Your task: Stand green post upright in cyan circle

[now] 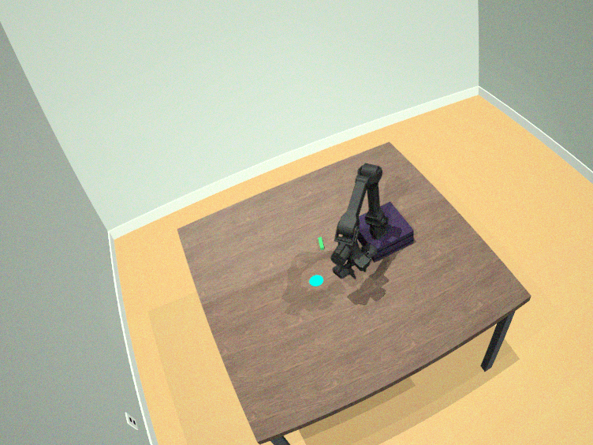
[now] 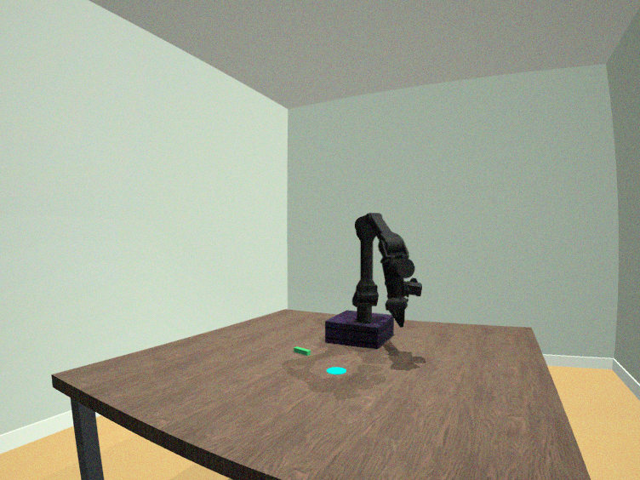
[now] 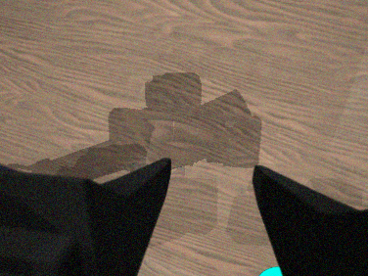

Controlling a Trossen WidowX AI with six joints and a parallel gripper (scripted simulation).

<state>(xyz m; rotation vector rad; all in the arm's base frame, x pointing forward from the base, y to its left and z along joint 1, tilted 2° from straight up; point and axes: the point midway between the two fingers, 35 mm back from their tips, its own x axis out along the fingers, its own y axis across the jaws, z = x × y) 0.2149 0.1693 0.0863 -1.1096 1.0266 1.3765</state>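
My gripper tip is now 35 cm to the left of the green post and 12 cm above it. Round my gripper tip: cyan circle 12 cm ahead, 18 cm to the right, 13 cm below.
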